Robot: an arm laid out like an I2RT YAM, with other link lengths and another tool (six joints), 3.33 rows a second.
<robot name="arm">
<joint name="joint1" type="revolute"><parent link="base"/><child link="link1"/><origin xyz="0 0 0.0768"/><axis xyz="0 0 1"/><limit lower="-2.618" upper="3.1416"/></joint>
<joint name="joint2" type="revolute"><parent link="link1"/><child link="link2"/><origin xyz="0.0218 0.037 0.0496"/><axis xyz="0 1 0"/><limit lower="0" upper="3.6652"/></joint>
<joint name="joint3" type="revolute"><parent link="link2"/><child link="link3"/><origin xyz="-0.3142 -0.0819 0"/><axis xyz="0 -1 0"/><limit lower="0" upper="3.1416"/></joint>
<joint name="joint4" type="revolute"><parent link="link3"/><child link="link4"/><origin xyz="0.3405 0.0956 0.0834"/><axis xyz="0 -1 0"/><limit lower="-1.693" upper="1.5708"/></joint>
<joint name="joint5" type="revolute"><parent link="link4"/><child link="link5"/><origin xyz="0.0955 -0.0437 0.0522"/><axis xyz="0 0 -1"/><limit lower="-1.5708" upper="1.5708"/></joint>
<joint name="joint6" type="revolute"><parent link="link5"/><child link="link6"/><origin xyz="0.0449 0 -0.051"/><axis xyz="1 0 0"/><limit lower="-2.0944" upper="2.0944"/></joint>
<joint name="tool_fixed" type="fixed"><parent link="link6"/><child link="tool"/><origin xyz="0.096 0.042 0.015" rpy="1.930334 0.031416 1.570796"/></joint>
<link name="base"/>
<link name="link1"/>
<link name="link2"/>
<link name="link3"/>
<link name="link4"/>
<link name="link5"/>
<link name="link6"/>
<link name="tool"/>
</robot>
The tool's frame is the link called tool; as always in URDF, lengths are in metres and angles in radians.
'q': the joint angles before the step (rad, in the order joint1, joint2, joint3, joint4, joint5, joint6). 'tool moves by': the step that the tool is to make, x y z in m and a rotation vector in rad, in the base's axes. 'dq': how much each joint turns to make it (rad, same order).
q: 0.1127, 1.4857, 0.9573, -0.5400, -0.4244, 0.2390
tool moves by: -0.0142, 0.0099, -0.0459, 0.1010, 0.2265, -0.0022
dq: 0.0011, 0.1131, -0.0012, -0.0719, -0.1141, 0.0598
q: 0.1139, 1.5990, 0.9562, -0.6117, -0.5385, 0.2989
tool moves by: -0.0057, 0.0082, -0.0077, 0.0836, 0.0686, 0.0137
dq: 0.0006, 0.0377, -0.0007, -0.0112, -0.0908, 0.0163
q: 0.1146, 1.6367, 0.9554, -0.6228, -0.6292, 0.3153
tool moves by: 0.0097, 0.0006, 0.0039, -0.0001, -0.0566, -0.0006
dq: 0.0001, 0.0000, 0.0001, 0.0552, 0.0065, -0.0015
